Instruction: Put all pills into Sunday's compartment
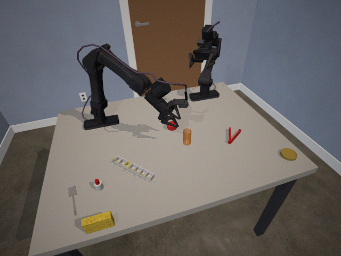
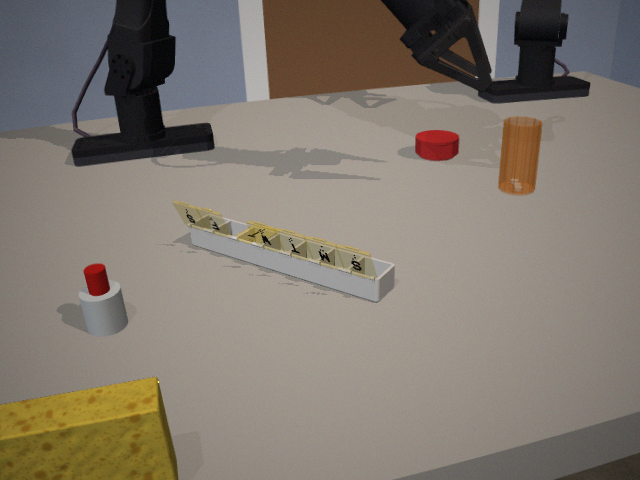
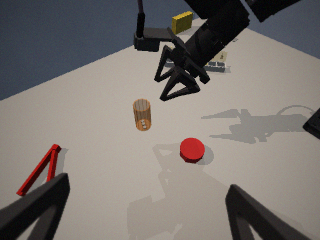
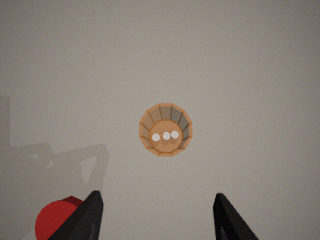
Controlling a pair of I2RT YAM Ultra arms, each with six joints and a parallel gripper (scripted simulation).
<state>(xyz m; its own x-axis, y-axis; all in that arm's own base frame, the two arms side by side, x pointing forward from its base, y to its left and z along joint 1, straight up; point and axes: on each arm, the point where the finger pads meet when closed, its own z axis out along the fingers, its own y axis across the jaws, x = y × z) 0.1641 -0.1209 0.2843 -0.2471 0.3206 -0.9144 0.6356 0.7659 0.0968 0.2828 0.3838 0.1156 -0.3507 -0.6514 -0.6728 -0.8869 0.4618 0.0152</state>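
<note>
Now: right hand 11 cm above the orange pill bottle, 4 cm to the right of it and 3 cm short of it. From my right hand the other things lie so: yellow sponge 44 cm to the right, 29 cm ahead, 10 cm below; then red cap 12 cm below, 12 cm behind, 2 cm to the left.
</note>
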